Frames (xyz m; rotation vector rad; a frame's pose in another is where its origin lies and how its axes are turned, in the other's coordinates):
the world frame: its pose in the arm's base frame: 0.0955 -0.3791 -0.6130 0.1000 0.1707 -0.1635
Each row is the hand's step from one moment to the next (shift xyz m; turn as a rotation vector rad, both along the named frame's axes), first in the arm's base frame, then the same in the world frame.
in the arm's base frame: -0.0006 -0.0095 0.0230 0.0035 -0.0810 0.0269
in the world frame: -0.0032 -0.0075 0.0235 0.0111 -0.0766 0.0361
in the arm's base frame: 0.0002 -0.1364 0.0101 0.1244 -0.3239 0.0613
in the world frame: 0.0193 -0.1330 0.0253 0.1597 -0.2916 0.1166
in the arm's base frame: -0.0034 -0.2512 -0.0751 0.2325 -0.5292 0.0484
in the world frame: 0.0485 -0.2536 -0.0459 0.2986 -0.4758 0.1445
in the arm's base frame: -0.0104 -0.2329 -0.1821 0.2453 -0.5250 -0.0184
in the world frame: 0.0578 -0.2459 -0.1540 0.3222 -0.4752 0.0806
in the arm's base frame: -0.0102 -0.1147 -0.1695 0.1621 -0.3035 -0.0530
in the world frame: 0.0377 -0.1288 -0.1549 0.2135 -0.2749 0.0083
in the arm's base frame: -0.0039 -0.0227 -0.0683 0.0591 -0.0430 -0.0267
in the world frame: 0.0118 -0.0288 -0.0650 0.0688 -0.0344 -0.0118
